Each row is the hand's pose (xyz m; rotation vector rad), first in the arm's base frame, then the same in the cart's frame.
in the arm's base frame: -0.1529 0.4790 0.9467 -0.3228 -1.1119 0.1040
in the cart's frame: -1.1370 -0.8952 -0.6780 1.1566 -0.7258 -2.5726
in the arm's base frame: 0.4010 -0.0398 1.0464 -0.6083 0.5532 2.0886
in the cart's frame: -0.8566 -0.7613 -1.3776 0.4773 -1.4407 0.0146
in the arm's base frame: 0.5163 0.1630 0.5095 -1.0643 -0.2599 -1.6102
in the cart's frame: -0.4064 -1.0247 -1.1119 1.5920 1.8735 -1.7122
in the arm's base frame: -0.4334 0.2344 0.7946 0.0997 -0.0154 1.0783
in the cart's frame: -1.0340 -0.5459 -0.5075 1.5024 -1.7609 -0.9323
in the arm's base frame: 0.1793 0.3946 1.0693 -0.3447 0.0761 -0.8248
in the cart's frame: -1.0936 -1.0003 -1.0238 2.5465 0.5401 -1.5361
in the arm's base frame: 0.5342 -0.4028 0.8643 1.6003 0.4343 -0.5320
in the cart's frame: -0.5357 -0.5424 -1.5558 -1.8116 0.7077 0.0160
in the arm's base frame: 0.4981 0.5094 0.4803 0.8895 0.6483 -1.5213
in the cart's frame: -0.4943 -1.3051 -0.9253 -2.0382 -0.5510 0.1054
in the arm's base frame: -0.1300 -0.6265 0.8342 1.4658 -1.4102 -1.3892
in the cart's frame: -0.6897 0.0072 -1.1480 -0.4546 -0.0127 1.1178
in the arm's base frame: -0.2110 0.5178 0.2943 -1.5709 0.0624 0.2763
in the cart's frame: -0.6003 -0.9332 -0.3024 1.0294 0.1486 -1.0803
